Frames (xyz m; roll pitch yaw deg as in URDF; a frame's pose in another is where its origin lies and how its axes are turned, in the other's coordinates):
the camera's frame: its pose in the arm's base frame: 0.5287 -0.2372 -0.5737 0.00 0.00 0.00
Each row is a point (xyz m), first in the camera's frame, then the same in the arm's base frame.
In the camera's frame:
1: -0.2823 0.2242 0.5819
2: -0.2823 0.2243 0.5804
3: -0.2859 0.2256 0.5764
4: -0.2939 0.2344 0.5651
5: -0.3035 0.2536 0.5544
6: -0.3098 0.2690 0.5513
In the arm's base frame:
1: 0.2464 -0.0130 0.0082
2: 0.2464 -0.0129 0.0067
3: 0.2428 -0.0116 0.0027
4: 0.2348 -0.0028 -0.0086
5: 0.2252 0.0164 -0.0193
6: 0.2189 0.0318 -0.0224

